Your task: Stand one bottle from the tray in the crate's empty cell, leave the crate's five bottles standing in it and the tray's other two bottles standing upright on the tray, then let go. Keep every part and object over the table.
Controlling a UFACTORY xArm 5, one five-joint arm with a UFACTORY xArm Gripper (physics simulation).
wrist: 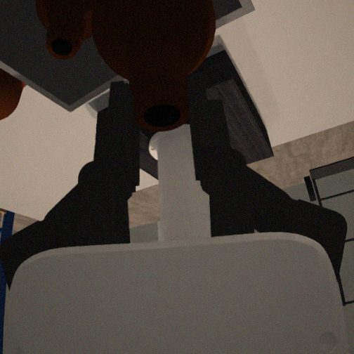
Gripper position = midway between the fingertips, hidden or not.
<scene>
I see my gripper (160, 97) and a brown bottle (155, 53).
</scene>
